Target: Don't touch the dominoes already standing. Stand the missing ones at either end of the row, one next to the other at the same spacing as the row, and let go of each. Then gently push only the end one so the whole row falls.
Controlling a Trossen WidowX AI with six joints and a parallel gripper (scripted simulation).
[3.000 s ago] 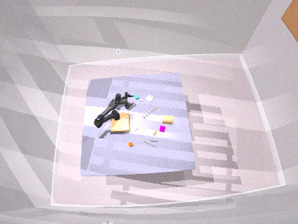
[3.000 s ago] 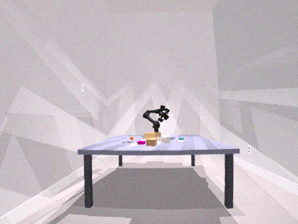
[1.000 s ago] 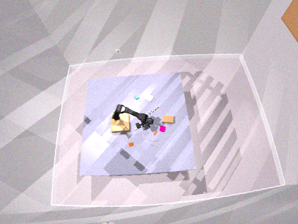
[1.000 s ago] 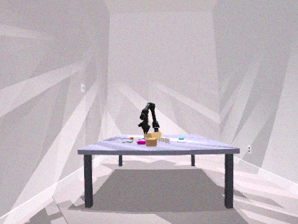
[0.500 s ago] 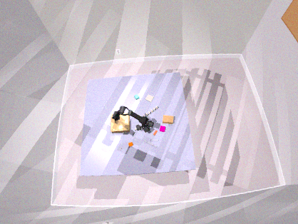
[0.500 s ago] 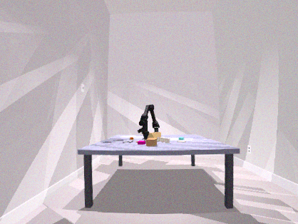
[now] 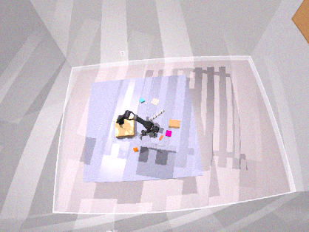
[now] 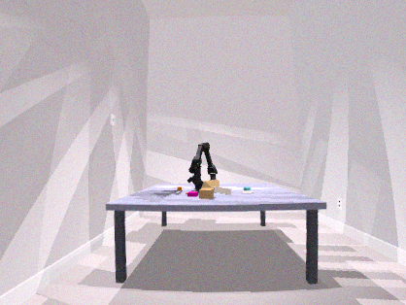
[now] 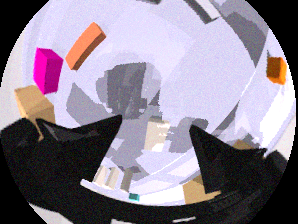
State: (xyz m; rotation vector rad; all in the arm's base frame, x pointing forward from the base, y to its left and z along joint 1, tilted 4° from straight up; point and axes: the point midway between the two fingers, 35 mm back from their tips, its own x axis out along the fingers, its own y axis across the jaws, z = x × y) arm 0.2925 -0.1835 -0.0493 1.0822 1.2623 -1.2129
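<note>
My gripper tip is now 200 mm short of the magenta cube, 50 mm to the left of it and 10 mm below it. Round my gripper tip: flat orange piece (110 mm ahead, 80 mm to the right); then orange cube (200 mm behind, 150 mm to the right, 10 mm above); then tan box (290 mm ahead, 40 mm to the left, 30 mm above).
</note>
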